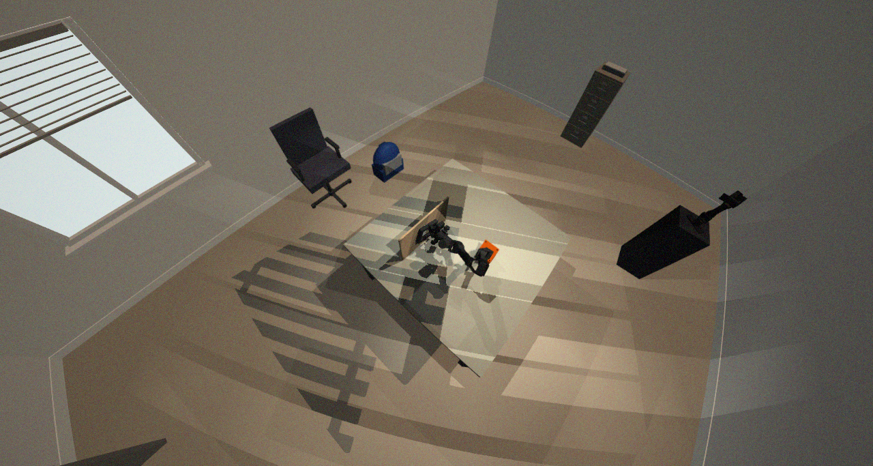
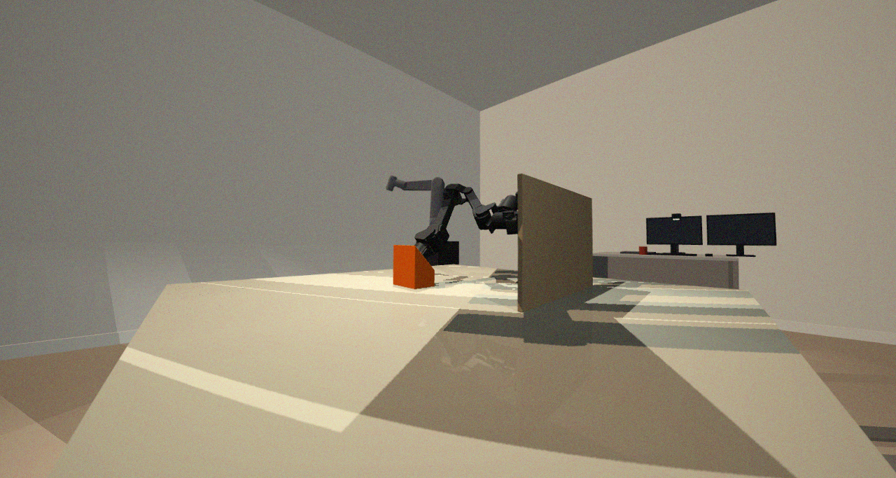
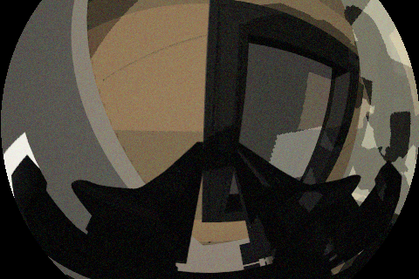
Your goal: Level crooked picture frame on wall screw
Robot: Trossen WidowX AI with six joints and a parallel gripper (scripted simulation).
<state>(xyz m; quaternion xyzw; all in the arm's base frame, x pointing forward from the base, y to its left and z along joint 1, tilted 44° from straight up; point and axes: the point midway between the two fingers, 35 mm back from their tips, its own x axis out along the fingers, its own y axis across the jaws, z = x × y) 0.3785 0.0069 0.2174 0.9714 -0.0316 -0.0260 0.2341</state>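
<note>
The black picture frame is 50 mm below my gripper tip, 10 mm to the left of it and 10 mm ahead of it. From my gripper tip the other things lie so: brown wall board 60 mm below, 20 mm ahead.
</note>
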